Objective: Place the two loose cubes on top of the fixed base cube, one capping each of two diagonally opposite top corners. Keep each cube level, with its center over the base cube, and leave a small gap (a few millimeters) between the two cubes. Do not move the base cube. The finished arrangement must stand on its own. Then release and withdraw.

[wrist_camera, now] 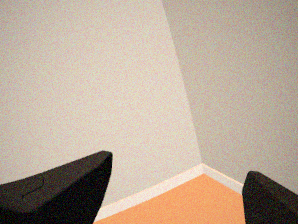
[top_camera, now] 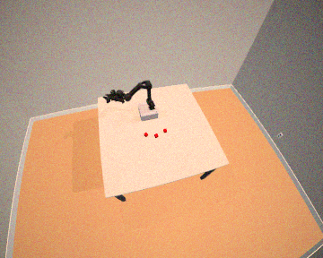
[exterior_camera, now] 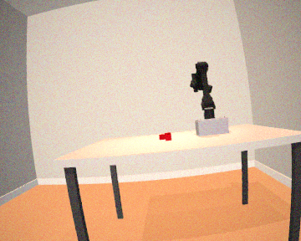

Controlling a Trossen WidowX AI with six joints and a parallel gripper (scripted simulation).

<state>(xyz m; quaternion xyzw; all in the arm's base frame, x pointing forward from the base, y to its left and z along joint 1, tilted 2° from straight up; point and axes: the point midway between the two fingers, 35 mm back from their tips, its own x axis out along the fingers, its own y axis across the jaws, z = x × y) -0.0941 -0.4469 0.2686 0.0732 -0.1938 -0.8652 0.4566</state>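
The red cube is 390 mm ahead of my gripper tip, 340 mm below it and 320 mm to the left of it.
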